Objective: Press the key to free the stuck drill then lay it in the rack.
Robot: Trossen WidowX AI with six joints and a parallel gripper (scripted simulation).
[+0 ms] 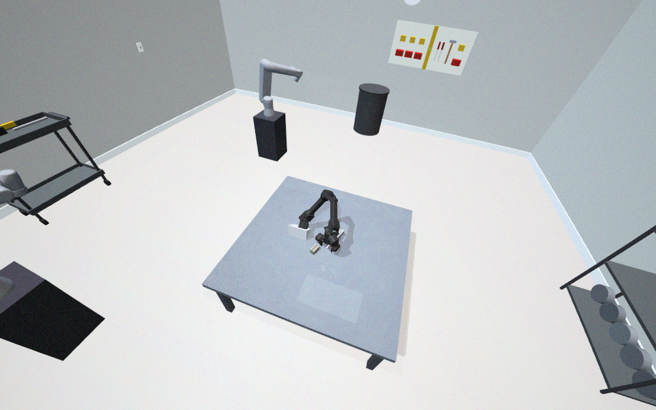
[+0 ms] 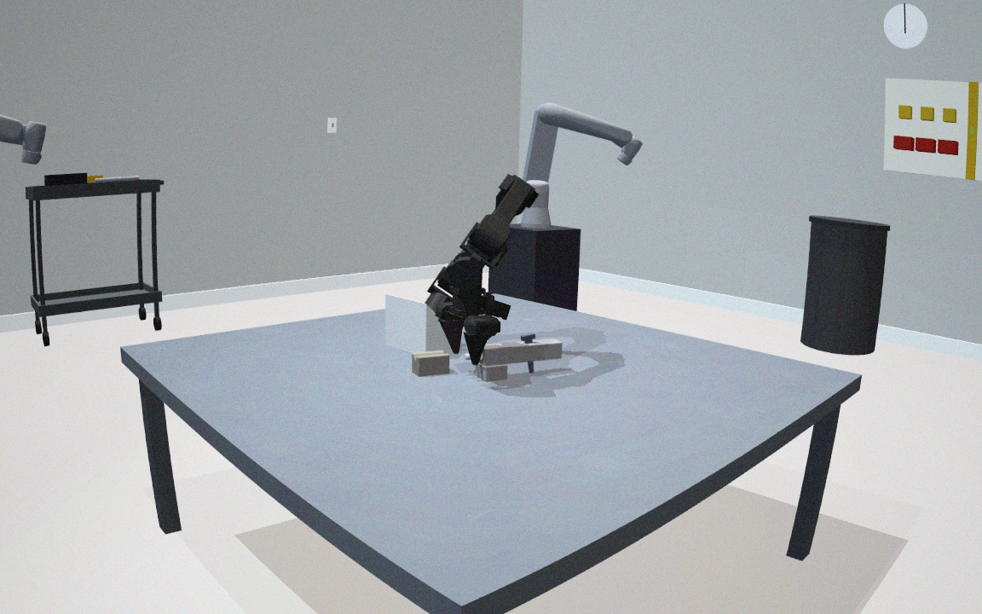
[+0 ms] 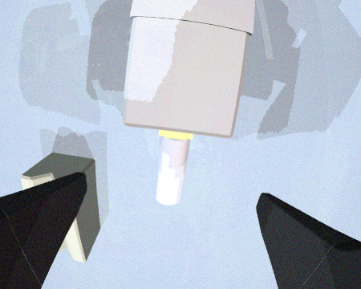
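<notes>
Right now the drill is 60 mm to the left of my gripper tip and 10 mm ahead of it. From my gripper tip the other things lie so: grey housing block 120 mm to the left, 30 mm ahead, 10 mm below; tan rack 90 mm behind, 30 mm below, 20 mm to the right; dark key 140 mm to the left, 40 mm ahead, 10 mm above.
</notes>
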